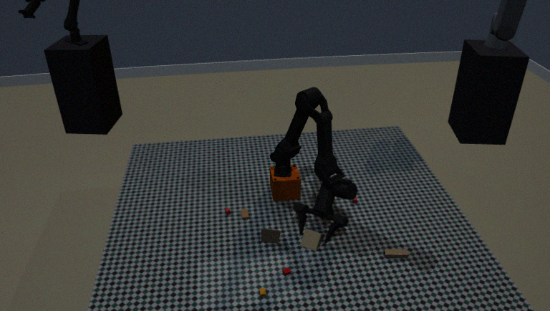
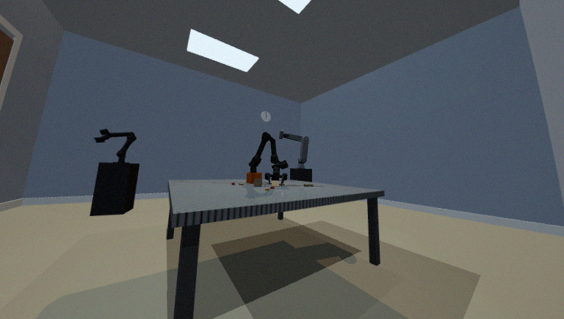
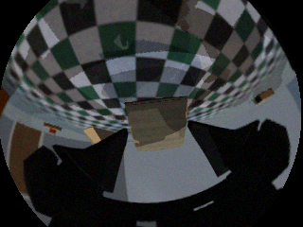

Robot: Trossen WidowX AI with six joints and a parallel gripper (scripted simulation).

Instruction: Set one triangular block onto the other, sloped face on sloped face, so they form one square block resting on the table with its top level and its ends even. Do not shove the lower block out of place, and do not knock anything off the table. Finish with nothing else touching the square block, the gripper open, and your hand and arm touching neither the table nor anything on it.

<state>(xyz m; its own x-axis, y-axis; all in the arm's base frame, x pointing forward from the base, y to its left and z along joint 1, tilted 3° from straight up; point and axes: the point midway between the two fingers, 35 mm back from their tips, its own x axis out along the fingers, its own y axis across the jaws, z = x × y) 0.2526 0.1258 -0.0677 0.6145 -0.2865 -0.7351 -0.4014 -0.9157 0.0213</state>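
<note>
The triangular block is 1 cm above my gripper tip. The rest, counted from my gripper tip: orange piece (23 cm ahead, 15 cm to the right, 1 cm below).
</note>
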